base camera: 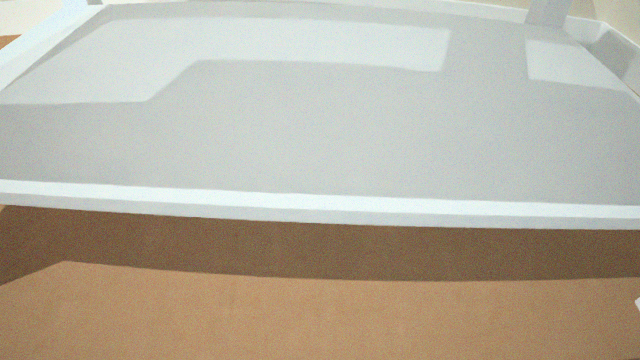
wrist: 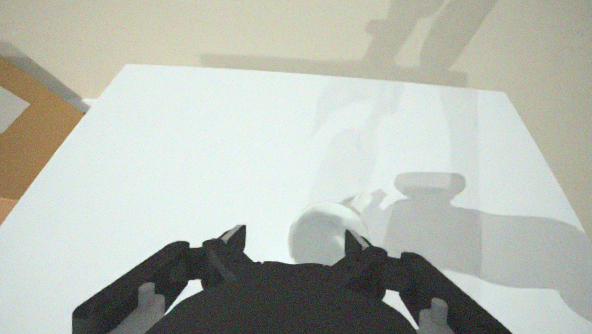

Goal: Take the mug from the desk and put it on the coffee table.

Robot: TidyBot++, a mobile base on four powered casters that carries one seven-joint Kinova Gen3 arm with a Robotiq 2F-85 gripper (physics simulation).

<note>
In view: my gripper (wrist: pixel 295 238), a white mug (wrist: pixel 317 235) and a white coffee table (base camera: pixel 401 120).
The white coffee table shows as well in the wrist view (wrist: pixel 167 153). The base camera view does not show the white mug: it is out of frame.
</note>
